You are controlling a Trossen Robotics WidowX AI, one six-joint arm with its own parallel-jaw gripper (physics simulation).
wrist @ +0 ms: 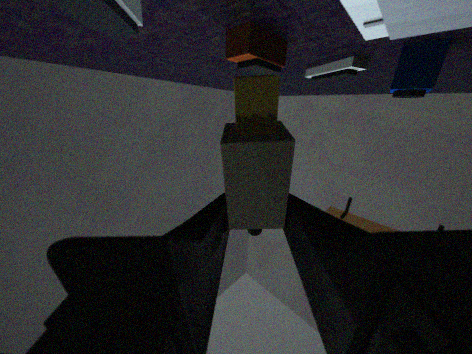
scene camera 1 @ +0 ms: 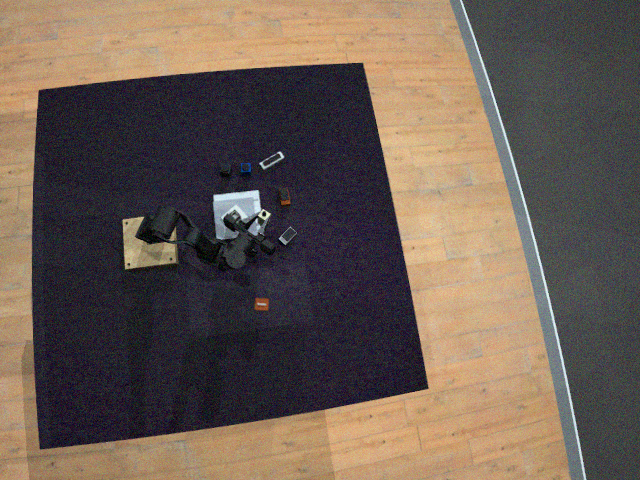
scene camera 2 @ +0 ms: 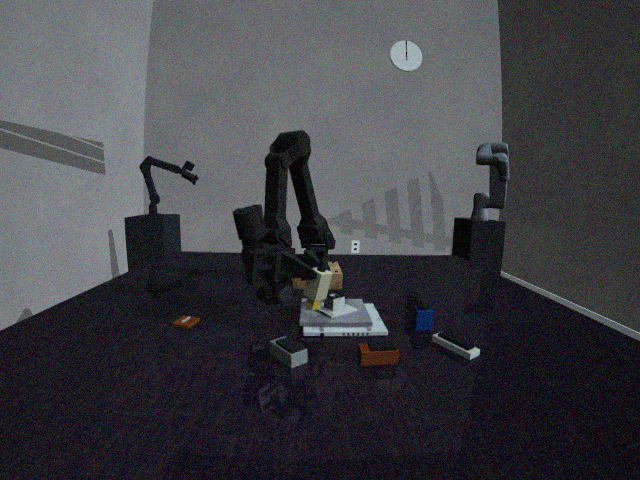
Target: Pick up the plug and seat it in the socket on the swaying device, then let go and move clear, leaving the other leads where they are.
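Observation:
My gripper (scene camera 1: 261,218) (scene camera 2: 318,277) (wrist: 254,198) is shut on the plug (scene camera 1: 264,213) (scene camera 2: 324,283) (wrist: 257,185), a cream block with a yellow tip. The plug leans, tip downward, in the scene camera 2 view. The device is a white base with a grey plate (scene camera 1: 219,207) (scene camera 2: 356,319) (wrist: 430,20) on top. A small pale block with a dark opening, the socket (scene camera 1: 235,211) (scene camera 2: 336,302), stands on a white square piece on that plate. The yellow tip is beside the socket, near the plate's edge; whether it touches the plate cannot be told.
Around the device lie an orange block (scene camera 1: 285,202) (scene camera 2: 378,357) (wrist: 242,45), a grey block (scene camera 1: 287,236) (scene camera 2: 297,357), a white bar (scene camera 2: 472,354) (wrist: 340,66), a blue block (scene camera 2: 423,320) (wrist: 420,65), a black block (scene camera 1: 225,170) and a flat orange piece (scene camera 1: 262,299) (scene camera 2: 181,323).

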